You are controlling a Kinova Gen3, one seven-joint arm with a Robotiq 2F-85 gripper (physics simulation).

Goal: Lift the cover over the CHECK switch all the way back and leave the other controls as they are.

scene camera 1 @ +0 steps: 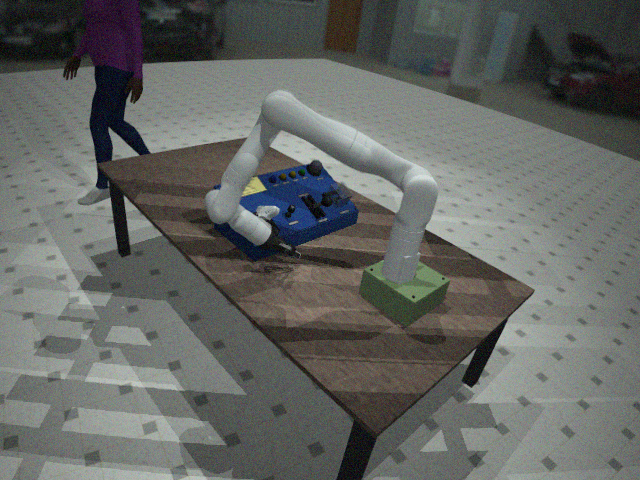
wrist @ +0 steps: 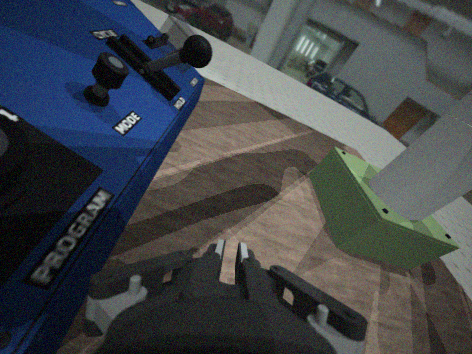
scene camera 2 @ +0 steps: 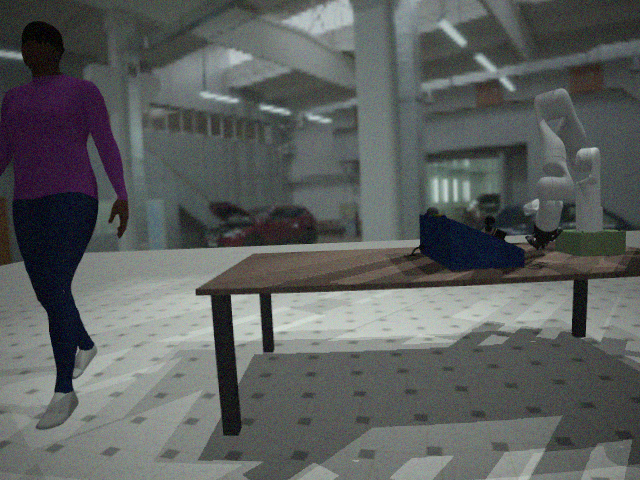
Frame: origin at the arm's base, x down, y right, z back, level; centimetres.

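Seen in the pictures: gripper, fingertip midpoint: [scene camera 1: 297, 256] [wrist: 230, 251] [scene camera 2: 540, 248]; arm's base, origin of the base link: [scene camera 1: 396, 273] [wrist: 391, 198] [scene camera 2: 588, 231].
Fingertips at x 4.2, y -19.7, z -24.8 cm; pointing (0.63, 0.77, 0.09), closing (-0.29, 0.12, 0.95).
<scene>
Offsets run from my fingertips to a thing's middle. "*": to the spot under its first point.
The blue console @(* dx +1.6, dy +23.0, dz -14.8 cm) [scene camera 1: 330, 226] [scene camera 2: 449, 242] [wrist: 45, 65] stands on the table. A see-through cover @(dx -7.2, dy +30.2, dz -21.6 cm) [scene camera 1: 341, 189] [wrist: 176, 31] is at its right side, beside a small black switch [wrist: 157, 40]. The ball-topped lever partly hides the cover in the wrist view, and its exact angle is hard to tell. The CHECK lettering cannot be read. My gripper [scene camera 1: 297, 253] [scene camera 2: 539, 246] [wrist: 230, 251] is shut, with a narrow gap and nothing between the fingertips. It is off the console's front edge, low over the table and apart from the cover.
The ball-topped lever @(dx -9.6, dy +19.4, dz -14.5 cm) [wrist: 196, 51], MODE knob @(dx -7.4, dy +6.6, dz -17.2 cm) [wrist: 110, 71] and PROGRAM panel @(* dx -3.3, dy -2.7, dz -14.6 cm) [wrist: 45, 172] are on the console. Coloured buttons @(* dx -11.9, dy +16.3, dz -34.9 cm) [scene camera 1: 292, 174] and a dark round knob @(* dx -13.5, dy +26.5, dz -35.5 cm) [scene camera 1: 314, 167] are at its back. The green arm base [scene camera 1: 403, 304] [scene camera 2: 591, 242] [wrist: 350, 215] stands nearby. A person [scene camera 1: 113, 46] [scene camera 2: 56, 139] is beyond the table.
</scene>
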